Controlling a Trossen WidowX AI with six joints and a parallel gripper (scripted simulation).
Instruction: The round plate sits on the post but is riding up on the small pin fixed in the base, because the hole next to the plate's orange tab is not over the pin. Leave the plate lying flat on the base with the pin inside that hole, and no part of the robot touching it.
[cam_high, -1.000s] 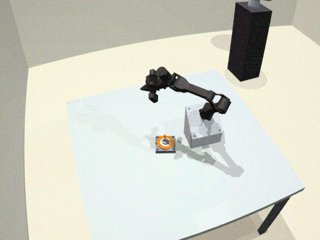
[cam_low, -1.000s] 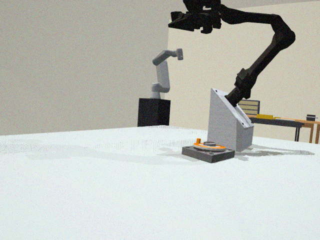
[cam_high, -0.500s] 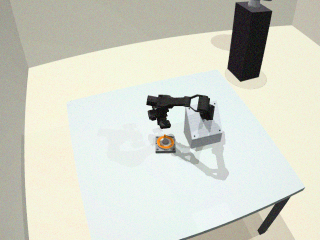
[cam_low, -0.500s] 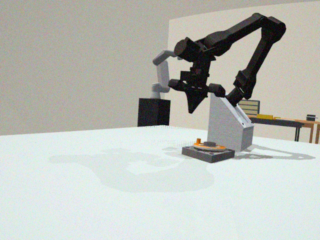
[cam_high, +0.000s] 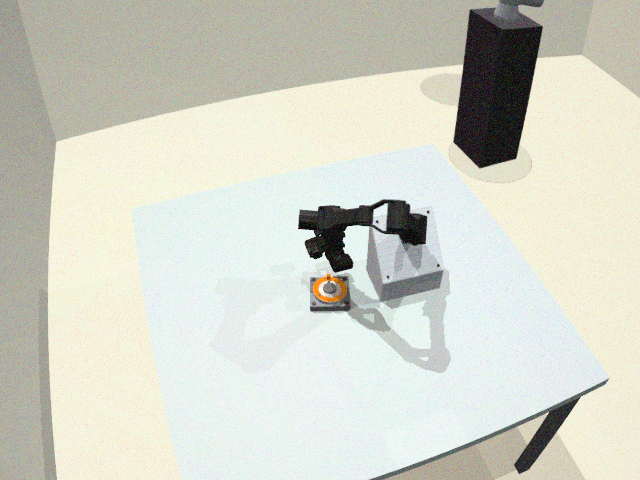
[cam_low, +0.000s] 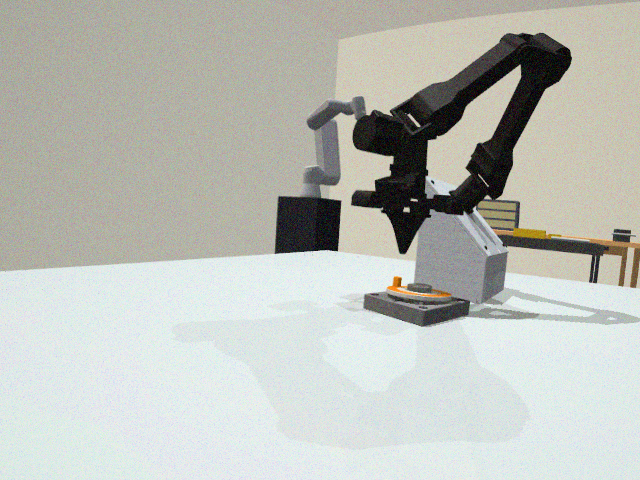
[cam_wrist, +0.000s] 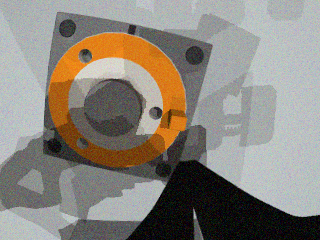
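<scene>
The round plate is 50 mm below my gripper tip, 20 mm to the left of it and 20 mm ahead of it. Round my gripper tip: base 60 mm below, 40 mm to the left, 30 mm ahead.
</scene>
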